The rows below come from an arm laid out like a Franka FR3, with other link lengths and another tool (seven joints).
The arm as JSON. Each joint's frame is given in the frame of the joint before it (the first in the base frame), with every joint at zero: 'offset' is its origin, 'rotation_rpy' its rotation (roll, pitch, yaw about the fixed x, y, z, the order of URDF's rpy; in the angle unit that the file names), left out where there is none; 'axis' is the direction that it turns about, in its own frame. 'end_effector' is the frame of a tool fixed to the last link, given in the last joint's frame.
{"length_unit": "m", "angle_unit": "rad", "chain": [
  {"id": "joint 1", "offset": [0.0, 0.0, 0.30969], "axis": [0.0, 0.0, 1.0]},
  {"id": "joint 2", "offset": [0.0, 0.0, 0.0], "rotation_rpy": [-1.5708, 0.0, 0.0], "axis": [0.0, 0.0, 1.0]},
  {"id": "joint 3", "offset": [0.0, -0.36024, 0.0], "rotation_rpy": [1.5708, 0.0, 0.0], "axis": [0.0, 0.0, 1.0]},
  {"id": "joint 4", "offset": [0.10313, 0.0, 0.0], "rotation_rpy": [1.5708, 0.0, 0.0], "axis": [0.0, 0.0, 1.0]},
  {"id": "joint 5", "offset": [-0.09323, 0.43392, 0.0], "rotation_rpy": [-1.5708, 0.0, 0.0], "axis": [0.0, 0.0, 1.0]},
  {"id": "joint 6", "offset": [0.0, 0.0, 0.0], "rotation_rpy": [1.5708, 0.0, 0.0], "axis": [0.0, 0.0, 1.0]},
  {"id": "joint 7", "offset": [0.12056, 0.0, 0.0], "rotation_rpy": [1.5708, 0.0, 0.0], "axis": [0.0, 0.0, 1.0]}
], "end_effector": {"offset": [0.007, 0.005, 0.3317], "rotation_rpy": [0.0, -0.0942, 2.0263]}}
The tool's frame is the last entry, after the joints.
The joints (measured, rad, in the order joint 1, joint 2, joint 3, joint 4, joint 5, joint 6, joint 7), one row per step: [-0.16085, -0.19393, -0.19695, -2.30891, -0.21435, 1.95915, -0.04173]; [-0.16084, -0.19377, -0.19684, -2.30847, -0.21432, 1.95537, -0.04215]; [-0.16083, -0.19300, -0.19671, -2.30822, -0.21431, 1.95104, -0.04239]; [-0.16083, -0.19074, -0.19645, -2.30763, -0.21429, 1.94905, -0.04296]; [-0.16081, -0.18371, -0.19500, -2.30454, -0.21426, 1.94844, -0.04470]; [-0.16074, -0.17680, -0.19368, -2.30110, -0.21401, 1.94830, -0.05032]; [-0.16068, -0.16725, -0.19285, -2.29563, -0.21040, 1.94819, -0.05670]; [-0.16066, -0.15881, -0.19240, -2.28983, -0.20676, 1.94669, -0.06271]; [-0.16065, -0.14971, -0.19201, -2.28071, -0.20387, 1.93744, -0.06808]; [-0.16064, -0.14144, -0.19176, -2.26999, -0.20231, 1.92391, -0.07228]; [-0.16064, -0.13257, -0.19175, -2.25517, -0.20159, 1.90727, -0.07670]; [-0.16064, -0.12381, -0.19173, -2.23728, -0.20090, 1.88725, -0.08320]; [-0.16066, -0.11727, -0.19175, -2.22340, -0.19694, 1.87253, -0.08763]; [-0.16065, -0.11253, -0.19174, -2.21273, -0.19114, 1.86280, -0.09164]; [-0.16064, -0.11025, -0.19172, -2.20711, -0.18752, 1.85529, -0.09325]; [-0.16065, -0.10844, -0.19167, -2.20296, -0.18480, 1.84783, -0.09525]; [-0.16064, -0.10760, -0.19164, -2.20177, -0.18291, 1.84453, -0.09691]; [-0.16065, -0.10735, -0.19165, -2.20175, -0.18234, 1.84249, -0.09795]
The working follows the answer.
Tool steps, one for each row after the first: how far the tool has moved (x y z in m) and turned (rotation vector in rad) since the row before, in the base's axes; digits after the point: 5 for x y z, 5 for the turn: [-0.00108, 0.00026, -0.00013, 0.00085, 0.00341, -0.00005]; [-0.00142, 0.00035, -0.00056, 0.00109, 0.00471, -0.00027]; [-0.00061, 0.00020, -0.00098, 0.00071, 0.00365, 0.00049]; [0.00071, 0.00027, -0.00204, 0.00032, 0.00483, 0.00292]; [0.00106, 0.00022, -0.00181, 0.00111, 0.00424, 0.00656]; [0.00176, 0.00053, -0.00234, 0.00380, 0.00404, 0.00497]; [0.00147, 0.00037, -0.00173, 0.00387, 0.00390, 0.00397]; [0.00020, 0.00014, -0.00092, 0.00396, 0.00901, 0.00247]; [-0.00054, -0.00022, 0.00009, 0.00304, 0.01104, 0.00125]; [0.00010, -0.00102, 0.00162, 0.00195, 0.01100, 0.00111]; [0.00036, -0.00125, 0.00298, 0.00227, 0.01141, 0.00255]; [0.00077, -0.00012, 0.00234, 0.00422, 0.00677, -0.00030]; [0.00137, 0.00058, 0.00190, 0.00527, 0.00263, -0.00072]; [-0.00003, 0.00067, 0.00099, 0.00369, 0.00325, -0.00144]; [-0.00068, 0.00070, 0.00059, 0.00350, 0.00439, -0.00054]; [-0.00054, 0.00063, -0.00009, 0.00256, 0.00244, 0.00020]; [-0.00068, 0.00033, -0.00022, 0.00131, 0.00208, 0.00041]
Tool pose at each row, in the base's axes (x y z in m, rotation vector in rad; rounded; the steps above come from the unrounded poses): [0.47718, -0.23533, 0.19247, 1.30577, -2.70785, -0.05495]; [0.47610, -0.23507, 0.19235, 1.30464, -2.70532, -0.05830]; [0.47468, -0.23472, 0.19179, 1.30278, -2.70194, -0.06281]; [0.47407, -0.23452, 0.19080, 1.30224, -2.69881, -0.06603]; [0.47478, -0.23424, 0.18876, 1.30440, -2.69294, -0.06921]; [0.47584, -0.23402, 0.18695, 1.31185, -2.68535, -0.07266]; [0.47759, -0.23349, 0.18461, 1.31798, -2.67982, -0.07980]; [0.47906, -0.23312, 0.18288, 1.32284, -2.67509, -0.08704]; [0.47926, -0.23297, 0.18196, 1.32369, -2.66716, -0.09782]; [0.47872, -0.23320, 0.18205, 1.32183, -2.65808, -0.10876]; [0.47881, -0.23421, 0.18367, 1.31944, -2.64880, -0.11817]; [0.47917, -0.23547, 0.18665, 1.31885, -2.63824, -0.12802]; [0.47994, -0.23558, 0.18899, 1.31700, -2.63402, -0.13793]; [0.48131, -0.23500, 0.19089, 1.31663, -2.63377, -0.14671]; [0.48128, -0.23433, 0.19188, 1.31458, -2.63307, -0.15386]; [0.48060, -0.23363, 0.19247, 1.31314, -2.63073, -0.16132]; [0.48006, -0.23300, 0.19238, 1.31319, -2.62924, -0.16621]; [0.47938, -0.23267, 0.19216, 1.31325, -2.62756, -0.16917]

